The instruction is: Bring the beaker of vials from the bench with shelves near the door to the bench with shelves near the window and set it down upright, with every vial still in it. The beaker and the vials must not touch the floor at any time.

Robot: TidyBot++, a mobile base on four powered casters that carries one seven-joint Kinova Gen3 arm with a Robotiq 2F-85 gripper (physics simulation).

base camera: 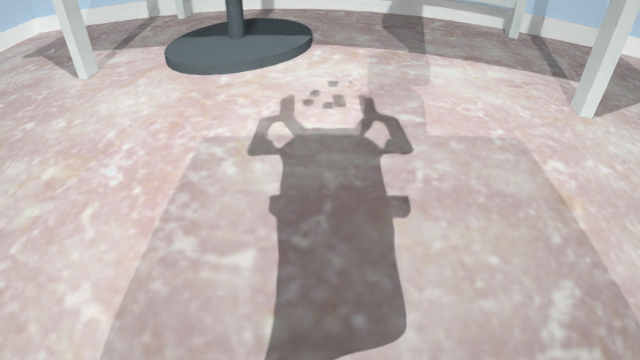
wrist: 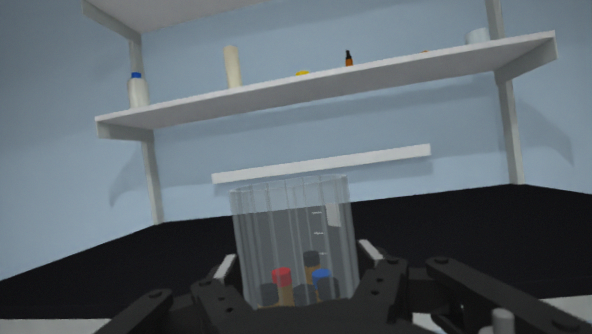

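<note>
In the wrist view my gripper (wrist: 298,263) is shut on the clear beaker (wrist: 295,225), with one finger on each side of it. The beaker is close to upright in this view, slightly tilted. Several vials (wrist: 282,282) stand low inside it, with red, blue and dark caps; their lower parts are hidden by the gripper body. Beyond the beaker is the black top (wrist: 440,220) of a bench with shelves. The beaker's base is hidden. In the base camera view the gripper and beaker show as a shadow on the floor.
A shelf (wrist: 320,90) above the bench top holds a white bottle (wrist: 138,92), a cream cylinder (wrist: 232,67) and a small orange bottle (wrist: 349,59). A white bar (wrist: 320,164) is on the wall. In the base view stand a round dark stool base (base camera: 200,52) and bench legs (base camera: 77,42) (base camera: 602,60).
</note>
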